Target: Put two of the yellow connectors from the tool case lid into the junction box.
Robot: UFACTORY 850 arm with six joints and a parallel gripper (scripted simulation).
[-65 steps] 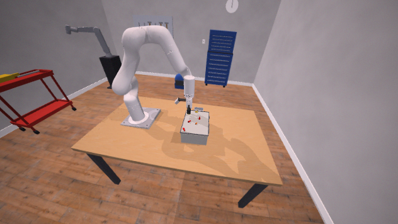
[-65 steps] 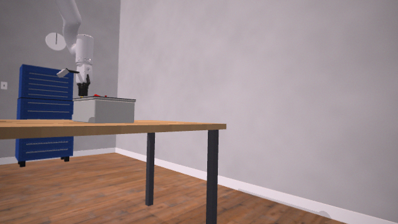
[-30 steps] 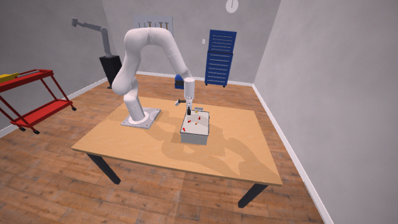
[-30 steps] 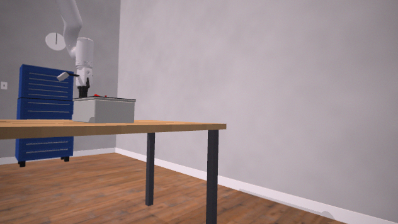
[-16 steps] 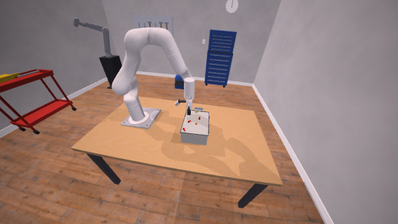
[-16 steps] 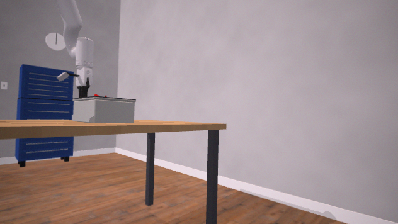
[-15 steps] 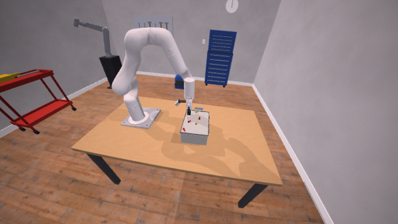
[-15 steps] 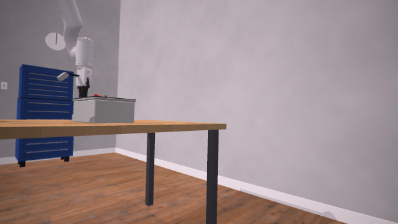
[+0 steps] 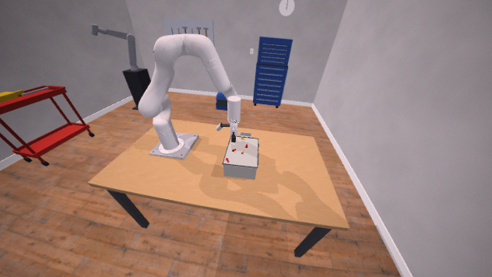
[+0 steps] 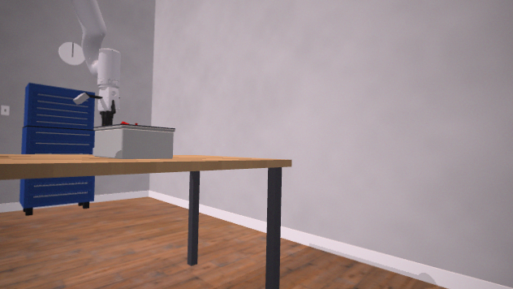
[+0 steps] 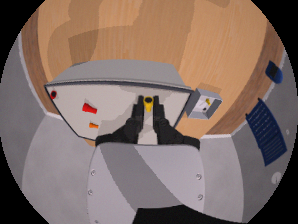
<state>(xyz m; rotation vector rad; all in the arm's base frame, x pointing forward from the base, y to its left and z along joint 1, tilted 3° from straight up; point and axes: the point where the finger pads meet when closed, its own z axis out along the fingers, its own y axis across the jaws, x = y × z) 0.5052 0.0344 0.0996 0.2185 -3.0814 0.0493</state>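
Now: hand 9 cm to the left of the grey tool case, 8 cm short of it and 5 cm above it. From my hand the other things lie so: red connector: 20 cm to the right, 1 cm below.
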